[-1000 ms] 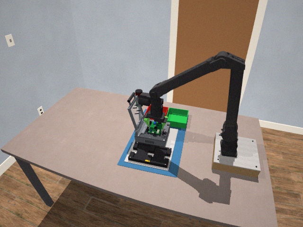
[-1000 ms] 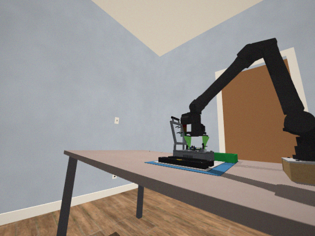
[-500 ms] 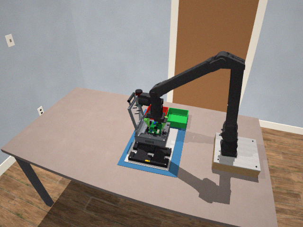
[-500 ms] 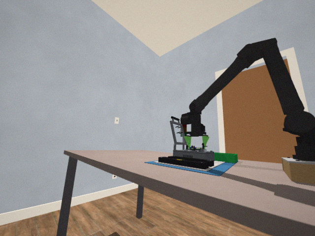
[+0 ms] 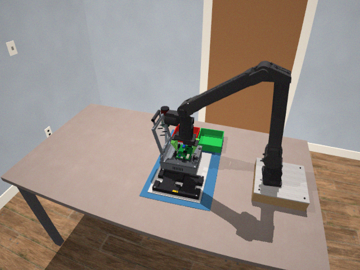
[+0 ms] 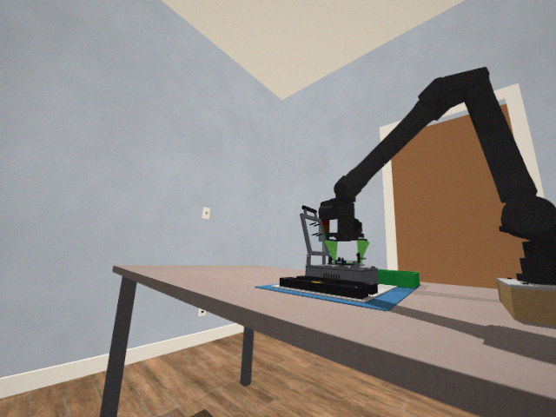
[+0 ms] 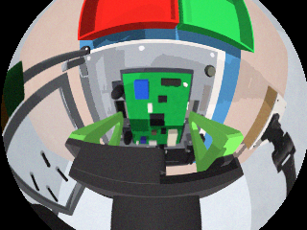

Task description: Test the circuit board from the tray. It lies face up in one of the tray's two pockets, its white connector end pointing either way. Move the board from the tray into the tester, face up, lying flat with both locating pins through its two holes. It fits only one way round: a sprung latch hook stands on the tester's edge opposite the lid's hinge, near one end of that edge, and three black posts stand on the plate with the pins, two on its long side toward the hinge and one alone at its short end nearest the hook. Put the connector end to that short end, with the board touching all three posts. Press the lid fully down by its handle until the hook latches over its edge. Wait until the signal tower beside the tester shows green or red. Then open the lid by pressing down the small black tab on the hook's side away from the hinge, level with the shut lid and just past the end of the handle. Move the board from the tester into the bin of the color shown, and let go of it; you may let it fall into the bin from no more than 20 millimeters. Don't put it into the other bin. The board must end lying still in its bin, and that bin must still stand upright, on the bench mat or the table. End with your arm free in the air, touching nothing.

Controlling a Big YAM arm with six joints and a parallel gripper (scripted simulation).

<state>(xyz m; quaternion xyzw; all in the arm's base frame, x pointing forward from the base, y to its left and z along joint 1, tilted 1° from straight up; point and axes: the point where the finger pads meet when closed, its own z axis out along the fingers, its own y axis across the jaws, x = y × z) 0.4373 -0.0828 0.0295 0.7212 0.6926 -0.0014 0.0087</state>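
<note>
The green circuit board is 10 mm below my hand. Round my hand: red bin: 40 mm ahead, 200 mm to the right, 70 mm below; tester plate: 10 mm to the left, 10 mm below; tester lid: 120 mm ahead, 100 mm above.
</note>
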